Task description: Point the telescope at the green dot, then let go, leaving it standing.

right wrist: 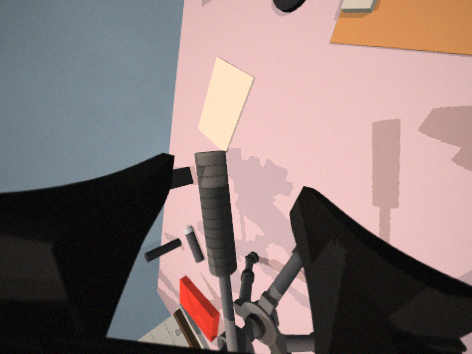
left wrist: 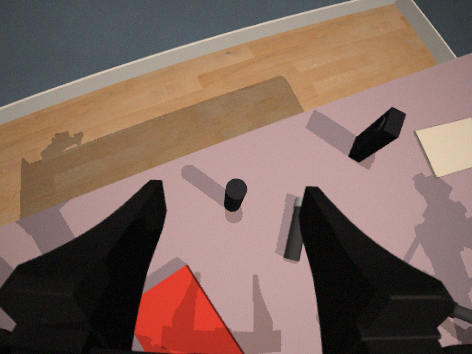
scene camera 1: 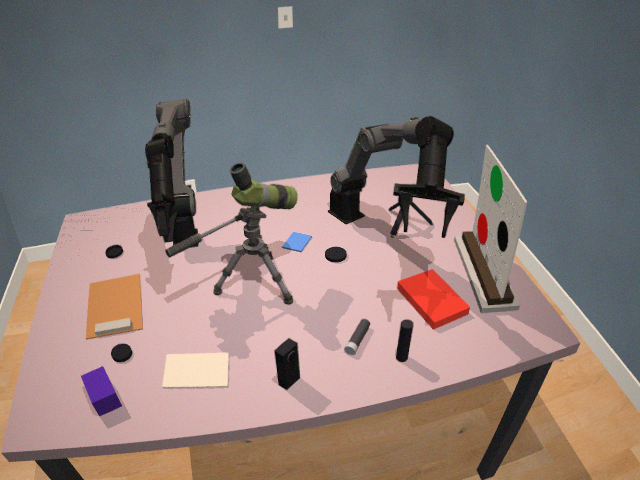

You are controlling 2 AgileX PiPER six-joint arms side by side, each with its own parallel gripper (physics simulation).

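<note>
The green telescope (scene camera 1: 266, 196) stands on its grey tripod (scene camera 1: 252, 248) (right wrist: 257, 322). Its barrel faces right in scene camera 1, towards a white board (scene camera 1: 511, 206) bearing a green dot (scene camera 1: 496, 183), a red dot (scene camera 1: 482, 228) and a black dot (scene camera 1: 502, 236). Exact aim cannot be told. The ribbed pan handle (scene camera 1: 183, 244) (right wrist: 215, 215) slopes down to the left. My right gripper (scene camera 1: 166, 238) (right wrist: 237, 186) is open near the handle's end; in its wrist view the handle shows between the spread fingers. My left gripper (scene camera 1: 425, 232) (left wrist: 233, 198) is open and empty above the table near the board.
A red box (scene camera 1: 433, 297) (left wrist: 185, 310) (right wrist: 199, 307) lies before the board. A black cylinder (scene camera 1: 404, 341) (left wrist: 235, 195), a grey cylinder (scene camera 1: 356, 336) and a black block (scene camera 1: 287, 363) are near the front edge. A cream sheet (scene camera 1: 196, 369) and orange sheet (scene camera 1: 116, 299) lie at left.
</note>
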